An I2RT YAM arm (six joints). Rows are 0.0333 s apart.
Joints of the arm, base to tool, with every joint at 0 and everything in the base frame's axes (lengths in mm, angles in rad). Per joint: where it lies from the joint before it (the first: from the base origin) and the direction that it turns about. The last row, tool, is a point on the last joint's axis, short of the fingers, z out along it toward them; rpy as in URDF.
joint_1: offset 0 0 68 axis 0 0 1
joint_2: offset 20 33.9 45.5 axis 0 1 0
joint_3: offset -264 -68.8 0 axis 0 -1 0
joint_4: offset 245 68.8 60 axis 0 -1 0
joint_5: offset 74 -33.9 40.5 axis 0 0 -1
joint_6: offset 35.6 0 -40.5 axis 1 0 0
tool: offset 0 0 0 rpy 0 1.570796 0
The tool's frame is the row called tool.
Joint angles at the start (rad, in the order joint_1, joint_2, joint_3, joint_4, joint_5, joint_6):
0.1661 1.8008 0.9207 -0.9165 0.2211 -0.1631
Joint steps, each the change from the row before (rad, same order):
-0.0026 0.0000 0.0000 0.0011 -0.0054 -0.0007
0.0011 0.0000 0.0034 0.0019 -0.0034 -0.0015
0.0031 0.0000 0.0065 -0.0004 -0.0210 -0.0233
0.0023 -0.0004 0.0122 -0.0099 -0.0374 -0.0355
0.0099 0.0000 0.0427 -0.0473 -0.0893 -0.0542
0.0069 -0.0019 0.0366 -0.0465 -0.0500 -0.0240
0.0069 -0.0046 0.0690 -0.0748 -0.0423 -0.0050
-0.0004 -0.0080 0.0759 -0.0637 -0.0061 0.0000
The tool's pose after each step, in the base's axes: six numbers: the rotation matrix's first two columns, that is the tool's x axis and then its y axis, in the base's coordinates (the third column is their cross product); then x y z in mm. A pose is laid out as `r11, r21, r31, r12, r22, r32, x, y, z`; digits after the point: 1 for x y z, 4 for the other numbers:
-0.9154, -0.3125, 0.2539, -0.3601, 0.9174, -0.1695, 256.1, 34.5, 113.9
-0.9159, -0.3152, 0.2485, -0.3611, 0.9175, -0.1670, 257.1, 35.1, 114.4
-0.9084, -0.3405, 0.2428, -0.3806, 0.9136, -0.1428, 258.4, 36.9, 115.5
-0.8955, -0.3765, 0.2371, -0.4080, 0.9075, -0.0997, 260.1, 39.1, 117.8
-0.8714, -0.4371, 0.2227, -0.4488, 0.8936, -0.0020, 264.5, 45.8, 126.5
-0.8585, -0.4652, 0.2156, -0.4656, 0.8835, 0.0523, 267.5, 50.0, 134.9
-0.8555, -0.4759, 0.2039, -0.4670, 0.8793, 0.0930, 274.3, 54.8, 151.5
-0.8599, -0.4764, 0.1833, -0.4673, 0.8792, 0.0929, 282.9, 56.6, 170.8

